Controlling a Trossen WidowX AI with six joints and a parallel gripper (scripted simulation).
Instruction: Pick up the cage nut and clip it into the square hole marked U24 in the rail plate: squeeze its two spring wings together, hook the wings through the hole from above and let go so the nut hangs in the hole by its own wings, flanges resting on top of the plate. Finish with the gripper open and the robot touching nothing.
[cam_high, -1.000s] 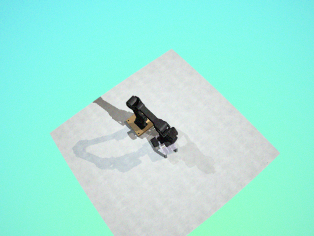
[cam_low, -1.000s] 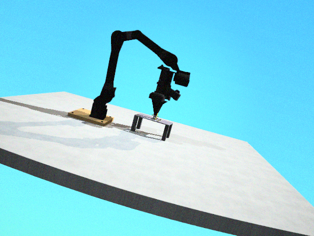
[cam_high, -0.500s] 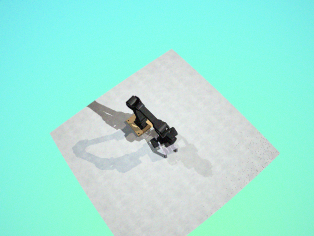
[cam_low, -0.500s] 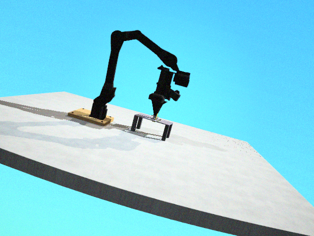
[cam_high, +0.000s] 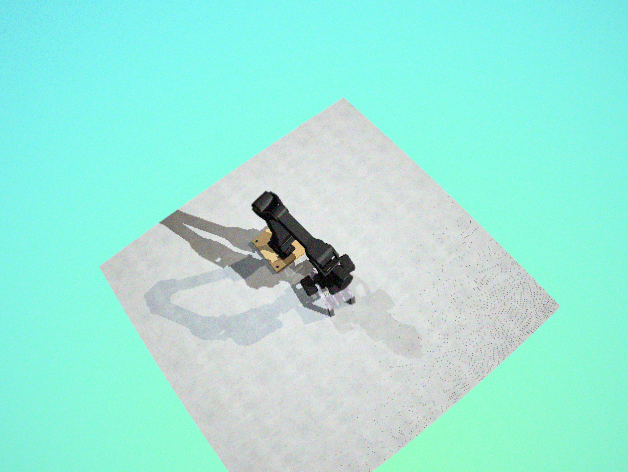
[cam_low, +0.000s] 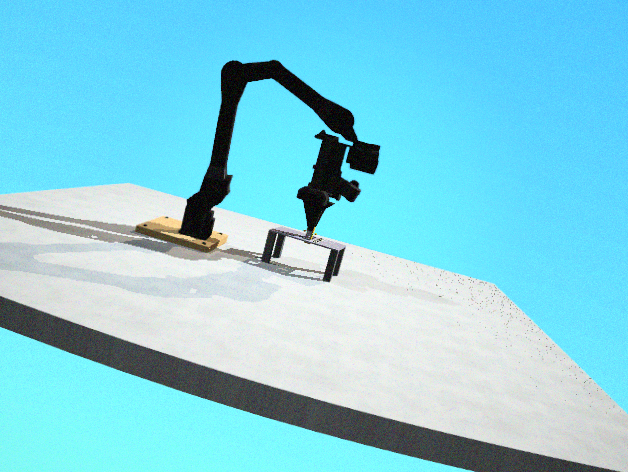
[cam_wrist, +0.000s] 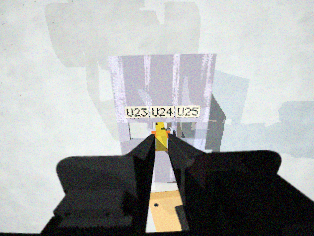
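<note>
The cage nut lies 1 cm below my gripper tip.
</note>
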